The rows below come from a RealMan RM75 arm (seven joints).
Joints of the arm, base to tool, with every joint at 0 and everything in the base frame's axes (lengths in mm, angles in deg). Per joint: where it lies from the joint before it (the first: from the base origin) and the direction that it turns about. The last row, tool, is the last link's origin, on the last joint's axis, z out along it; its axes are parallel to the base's.
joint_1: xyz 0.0 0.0 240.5 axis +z
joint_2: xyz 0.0 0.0 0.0 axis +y
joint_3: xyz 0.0 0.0 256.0 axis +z
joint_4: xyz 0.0 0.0 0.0 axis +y
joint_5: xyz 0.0 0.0 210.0 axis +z
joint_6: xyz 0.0 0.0 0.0 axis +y
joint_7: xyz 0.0 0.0 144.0 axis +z
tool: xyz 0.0 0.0 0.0
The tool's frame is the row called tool.
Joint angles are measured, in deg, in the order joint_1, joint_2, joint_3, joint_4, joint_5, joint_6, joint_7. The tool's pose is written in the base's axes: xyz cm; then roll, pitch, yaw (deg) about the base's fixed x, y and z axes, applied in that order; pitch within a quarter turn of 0, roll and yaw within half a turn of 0. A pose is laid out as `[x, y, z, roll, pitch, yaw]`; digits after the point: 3 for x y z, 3 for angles.
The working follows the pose.
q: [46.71, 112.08, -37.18, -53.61, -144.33, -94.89, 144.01]
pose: [21.416, 40.388, 8.451, -168.789, 12.813, -64.773]
Where each joint sits with the arm in this pose, in the base's axes (m; each line is computed from the numbers above, not from the rounded line before):
joint_1: 0.0000 0.0000 0.2405
joint_2: 0.0000 0.0000 0.2405
joint_3: 0.1627 0.1727 0.1443
joint_4: 0.1627 0.1727 0.1443
joint_5: 0.2022 0.3636 0.2222
joint_6: 0.2022 0.3636 0.2222
joint_7: 0.2142 0.4039 0.0845
the tool: 0.2142 0.4039 0.0845

